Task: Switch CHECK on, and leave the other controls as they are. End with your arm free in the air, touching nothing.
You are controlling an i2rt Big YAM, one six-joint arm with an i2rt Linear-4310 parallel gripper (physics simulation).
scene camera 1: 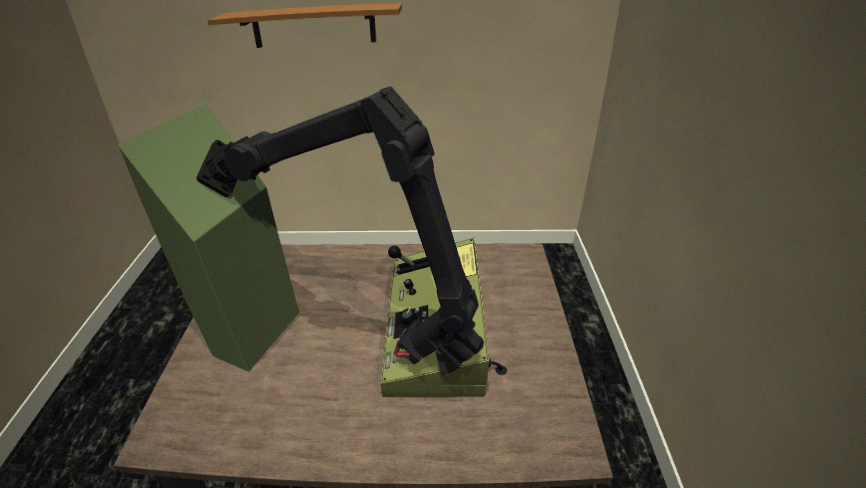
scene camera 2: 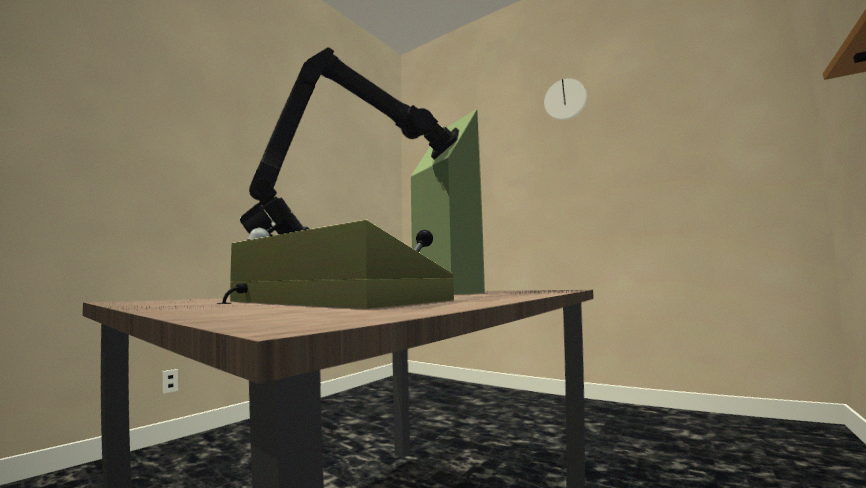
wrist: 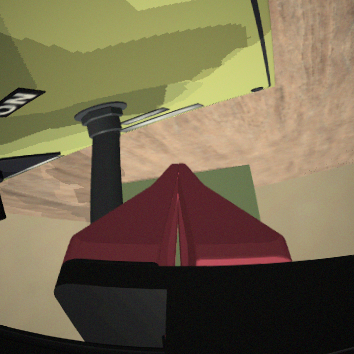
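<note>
The CHECK switch is a dark toggle lever on a hex-nut base, large in the wrist view. The ON label is on the panel to its upper left; two thin plates beside its base are too oblique to read. My gripper is shut and empty, its red fingers together. In the wrist view the left finger overlaps the lever's free end, so I cannot tell whether they touch. The lever's lean is hard to judge. In scene camera 1 my wrist covers the switch; in scene camera 2 the console hides the fingers.
A black knob, small black toggles and a ball-ended lever stand farther along the console. A white dome is near my wrist. The green pedestal carries the arm's base at the left.
</note>
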